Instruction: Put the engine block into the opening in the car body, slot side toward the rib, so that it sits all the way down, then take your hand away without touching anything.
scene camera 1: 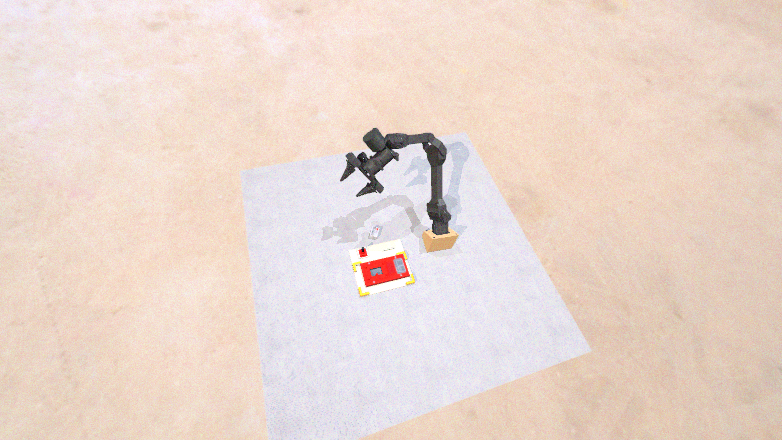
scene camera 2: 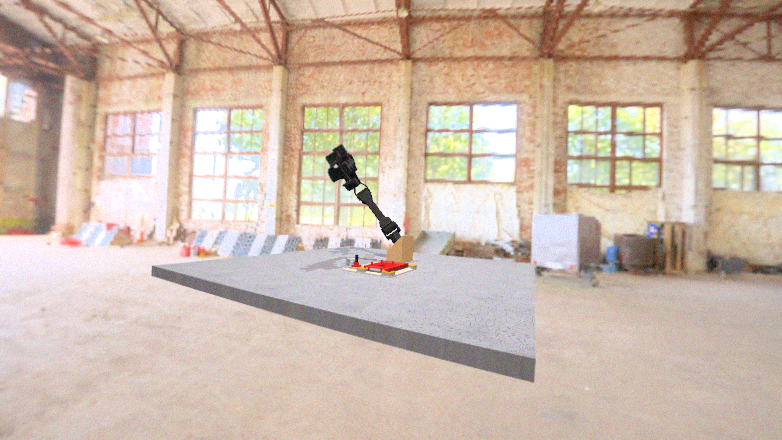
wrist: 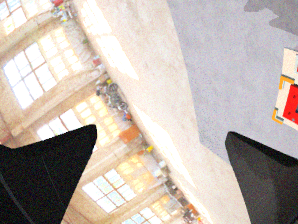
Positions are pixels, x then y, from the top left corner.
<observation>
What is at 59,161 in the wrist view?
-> My gripper.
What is my gripper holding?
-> Nothing.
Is my gripper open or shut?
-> Open.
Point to a red car body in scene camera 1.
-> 392,268
</observation>
